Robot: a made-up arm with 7 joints. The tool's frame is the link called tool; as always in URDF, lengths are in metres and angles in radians. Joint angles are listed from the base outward.
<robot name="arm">
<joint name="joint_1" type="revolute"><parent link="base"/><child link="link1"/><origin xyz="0 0 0.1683" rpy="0 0 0"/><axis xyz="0 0 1"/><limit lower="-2.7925" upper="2.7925"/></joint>
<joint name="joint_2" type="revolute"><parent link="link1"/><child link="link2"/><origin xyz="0 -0.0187 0.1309" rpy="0 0 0"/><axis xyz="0 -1 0"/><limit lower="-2.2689" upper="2.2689"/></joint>
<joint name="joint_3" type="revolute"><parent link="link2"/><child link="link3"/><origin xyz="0 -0.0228 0.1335" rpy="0 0 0"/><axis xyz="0 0 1"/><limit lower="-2.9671" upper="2.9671"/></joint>
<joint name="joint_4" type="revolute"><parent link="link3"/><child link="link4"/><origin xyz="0.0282 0.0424 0.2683" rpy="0 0 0"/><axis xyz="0 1 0"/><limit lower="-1.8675" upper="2.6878"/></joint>
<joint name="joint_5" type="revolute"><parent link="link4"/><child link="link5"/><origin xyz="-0.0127 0.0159 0.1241" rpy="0 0 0"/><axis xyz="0 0 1"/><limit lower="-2.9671" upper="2.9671"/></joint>
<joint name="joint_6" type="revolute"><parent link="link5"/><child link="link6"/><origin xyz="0 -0.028 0.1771" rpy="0 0 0"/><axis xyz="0 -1 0"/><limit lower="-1.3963" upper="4.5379"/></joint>
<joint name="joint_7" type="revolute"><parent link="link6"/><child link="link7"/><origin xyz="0.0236 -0.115 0.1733" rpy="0 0 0"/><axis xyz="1 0 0"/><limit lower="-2.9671" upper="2.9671"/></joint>
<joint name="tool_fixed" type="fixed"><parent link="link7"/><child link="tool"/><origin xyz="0 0 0" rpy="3.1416 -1.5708 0"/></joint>
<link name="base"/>
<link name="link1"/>
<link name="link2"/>
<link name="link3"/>
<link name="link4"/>
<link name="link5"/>
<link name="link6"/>
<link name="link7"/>
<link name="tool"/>
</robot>
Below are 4 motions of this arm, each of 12 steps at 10 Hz.
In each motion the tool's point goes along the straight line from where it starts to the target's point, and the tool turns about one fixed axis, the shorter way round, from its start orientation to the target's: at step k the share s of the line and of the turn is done. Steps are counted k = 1, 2, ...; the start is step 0. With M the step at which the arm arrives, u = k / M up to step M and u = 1 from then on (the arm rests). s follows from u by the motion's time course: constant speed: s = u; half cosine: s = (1 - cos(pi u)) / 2; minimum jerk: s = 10 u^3 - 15 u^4 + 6 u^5.
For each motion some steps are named. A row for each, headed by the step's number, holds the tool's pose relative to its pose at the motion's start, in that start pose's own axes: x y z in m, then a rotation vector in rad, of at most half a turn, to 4 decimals.
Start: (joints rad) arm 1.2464 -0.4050 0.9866 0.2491 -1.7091 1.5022 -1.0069
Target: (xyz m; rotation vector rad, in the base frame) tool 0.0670 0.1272 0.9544 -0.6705 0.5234 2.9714
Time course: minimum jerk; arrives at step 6
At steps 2, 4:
2: -0.0146 -0.0252 -0.0209 -0.0740 0.0752 0.0549
4: -0.0551 -0.0947 -0.0786 -0.2787 0.2830 0.2067

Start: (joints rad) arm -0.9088 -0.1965 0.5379 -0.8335 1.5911 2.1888 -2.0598
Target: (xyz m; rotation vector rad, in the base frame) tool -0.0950 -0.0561 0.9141 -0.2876 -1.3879 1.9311
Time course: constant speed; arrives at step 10
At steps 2, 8, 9, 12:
2: 0.0289 -0.0101 -0.0049 -0.0488 -0.0634 -0.0855
8: 0.1158 -0.0405 -0.0197 -0.1953 -0.2537 -0.3418
9: 0.1303 -0.0456 -0.0222 -0.2197 -0.2855 -0.3846
12: 0.1447 -0.0506 -0.0246 -0.2441 -0.3172 -0.4273

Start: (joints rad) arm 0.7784 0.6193 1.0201 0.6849 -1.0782 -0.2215 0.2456
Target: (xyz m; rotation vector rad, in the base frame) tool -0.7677 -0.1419 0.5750 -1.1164 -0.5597 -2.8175
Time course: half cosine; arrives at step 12
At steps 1, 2, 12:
1: -0.0066 -0.0056 -0.0074 -0.0038 0.0099 -0.0029
2: -0.0259 -0.0219 -0.0292 -0.0148 0.0389 -0.0115
12: -0.3864 -0.3272 -0.4356 -0.2215 0.5813 -0.1723

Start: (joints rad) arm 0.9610 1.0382 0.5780 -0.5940 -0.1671 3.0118 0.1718
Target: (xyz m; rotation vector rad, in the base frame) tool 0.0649 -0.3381 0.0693 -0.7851 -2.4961 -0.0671
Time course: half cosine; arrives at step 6
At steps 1, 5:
1: 0.0143 -0.0028 0.0277 0.0457 0.0441 -0.0926
5: 0.1992 -0.0394 0.3858 0.6364 0.6147 -1.2894

